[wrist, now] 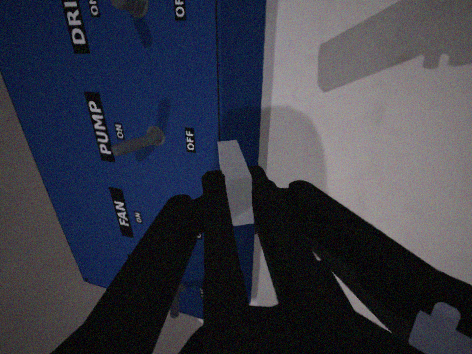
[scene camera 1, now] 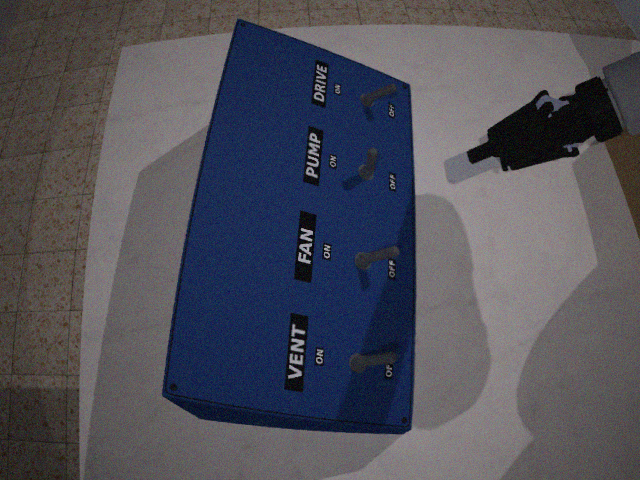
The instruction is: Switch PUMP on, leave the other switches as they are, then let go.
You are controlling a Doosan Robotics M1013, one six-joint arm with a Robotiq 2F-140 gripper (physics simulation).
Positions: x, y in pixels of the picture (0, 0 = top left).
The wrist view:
my gripper: 228, 158
blue switch panel: 83, 83
